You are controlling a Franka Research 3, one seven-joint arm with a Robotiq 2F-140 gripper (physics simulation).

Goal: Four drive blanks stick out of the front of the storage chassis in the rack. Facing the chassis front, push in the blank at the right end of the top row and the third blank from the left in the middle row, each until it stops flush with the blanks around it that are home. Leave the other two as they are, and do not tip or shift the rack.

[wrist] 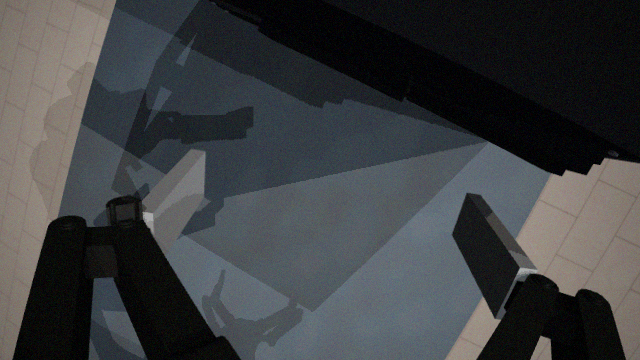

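Observation:
The rack with the storage chassis (450,55) is a large, near-black body across the top and right of the wrist view. Its lower edge runs diagonally from upper left to the right side, with small steps and notches along it. The front is too dark to tell the single drive blanks, their rows or how far any sticks out. My gripper (334,195) is open wide, with a light grey pad on the left finger and a darker pad on the right one. Nothing is between the fingers. The fingertips appear below the dark edge in the view, apart from it as far as can be seen.
A blue-grey surface (380,280) lies below the gripper, crossed by shadows of the arm and the rack. Beige tiled floor (35,125) shows along the left side and at the lower right.

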